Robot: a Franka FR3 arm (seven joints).
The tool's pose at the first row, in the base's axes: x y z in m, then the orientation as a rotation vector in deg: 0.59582, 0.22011, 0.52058, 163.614, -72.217, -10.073
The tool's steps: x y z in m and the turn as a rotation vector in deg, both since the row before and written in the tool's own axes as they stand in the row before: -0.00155, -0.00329, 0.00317, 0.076, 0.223, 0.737; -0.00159, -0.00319, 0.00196, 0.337, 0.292, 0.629; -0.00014, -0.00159, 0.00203, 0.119, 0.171, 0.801; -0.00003, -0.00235, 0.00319, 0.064, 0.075, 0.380; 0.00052, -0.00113, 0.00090, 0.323, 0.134, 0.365
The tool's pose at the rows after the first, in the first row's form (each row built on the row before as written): 0.59686, 0.22357, 0.51739, 163.111, -73.247, -9.694; 0.59798, 0.22694, 0.51540, 162.872, -74.228, -9.062; 0.59889, 0.22815, 0.51331, 162.361, -75.371, -8.733; 0.60036, 0.22978, 0.51001, 162.124, -75.916, -8.581; 0.60147, 0.23013, 0.50901, 162.089, -76.547, -8.183
